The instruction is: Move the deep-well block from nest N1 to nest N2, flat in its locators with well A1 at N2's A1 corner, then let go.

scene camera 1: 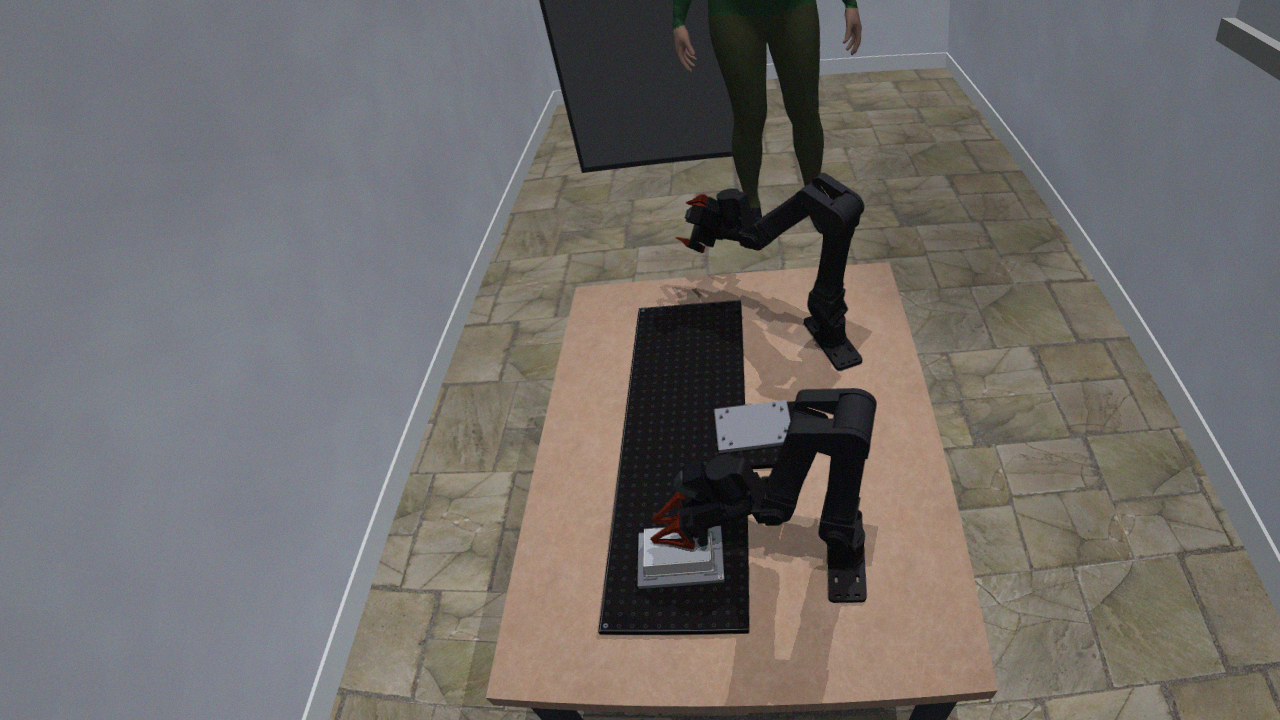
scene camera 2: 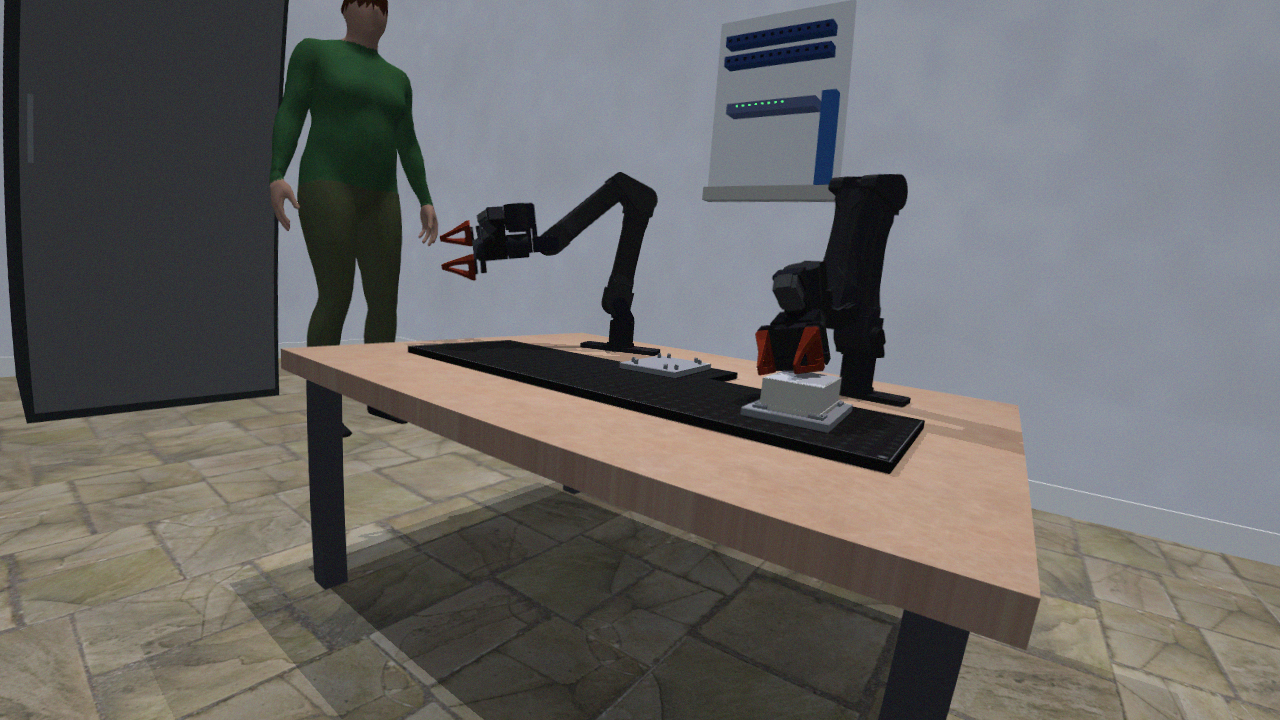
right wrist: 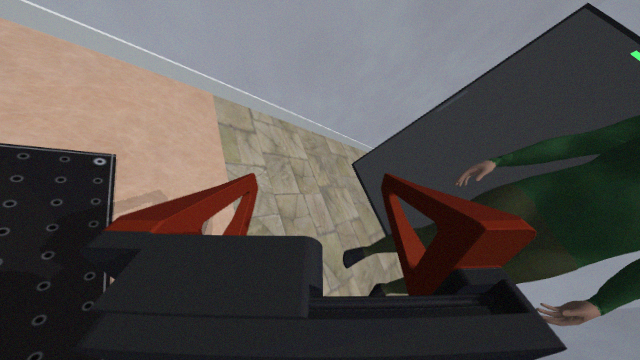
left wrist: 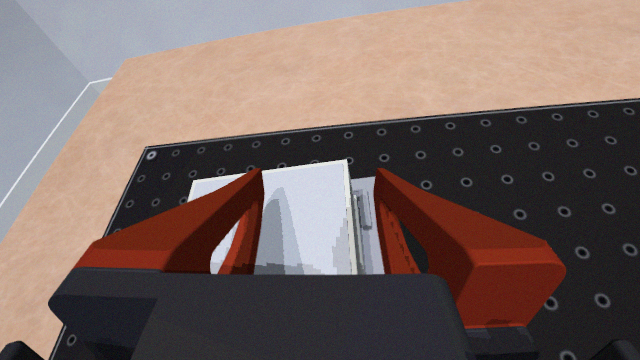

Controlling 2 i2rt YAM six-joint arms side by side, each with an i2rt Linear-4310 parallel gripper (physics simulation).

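Pixels of known places: left gripper, fingertip midpoint: (scene camera 1: 652,530) (scene camera 2: 776,370) (left wrist: 318,180); right gripper, fingertip midpoint: (scene camera 1: 682,220) (scene camera 2: 440,252) (right wrist: 319,180); left arm's base at its link origin: (scene camera 1: 845,555) (scene camera 2: 854,394); right arm's base at its link origin: (scene camera 1: 832,341) (scene camera 2: 620,350).
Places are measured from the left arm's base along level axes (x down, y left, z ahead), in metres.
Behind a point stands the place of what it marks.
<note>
The pale deep-well block (scene camera 1: 689,559) @[y 0.047, x -0.067, z 0.290 m] (scene camera 2: 799,395) @[y 0.034, x -0.051, z 0.378 m] (left wrist: 310,200) @[y -0.003, x -0.067, z 0.361 m] sits in a grey nest, apparently N1 (scene camera 1: 680,582) @[y 0.073, x -0.024, z 0.309 m] (scene camera 2: 778,419) @[y 0.018, x -0.018, z 0.398 m] (left wrist: 370,250) @[y -0.028, x -0.025, z 0.354 m]. Its well A1 cannot be made out. The other nest, apparently N2 (scene camera 1: 751,427) @[y -0.308, x -0.025, z 0.191 m] (scene camera 2: 666,366) @[y -0.273, x -0.030, z 0.252 m], is a grey plate with small locator pins and holds no block. My left gripper (scene camera 1: 654,531) @[y -0.008, x -0.076, z 0.365 m] (scene camera 2: 780,371) @[y -0.008, x -0.076, z 0.365 m] (left wrist: 318,180) @[y -0.008, x -0.076, z 0.365 m] is partly open and empty, low over the block. In the left wrist view one finger overlaps the block's top; the other shows past its right edge. My right gripper (scene camera 1: 682,222) @[y -0.857, x -0.211, z 0.370 m] (scene camera 2: 442,251) @[y -0.857, x -0.211, z 0.370 m] (right wrist: 319,180) @[y -0.857, x -0.211, z 0.370 m] is open and empty, raised high.
Both nests are by a black perforated board (scene camera 1: 680,376) @[y -0.482, x -0.013, z 0.366 m] (scene camera 2: 537,360) @[y -0.497, x -0.013, z 0.367 m] (left wrist: 505,135) @[y -0.120, x -0.013, z 0.443 m] on the wooden table (scene camera 1: 572,402) @[y -0.415, x 0.000, z 0.626 m]. The left arm's links partly cover N2 in scene camera 1. A person in green (scene camera 2: 353,116) (right wrist: 595,185) stands beyond the table near a dark cabinet (scene camera 2: 152,179).
</note>
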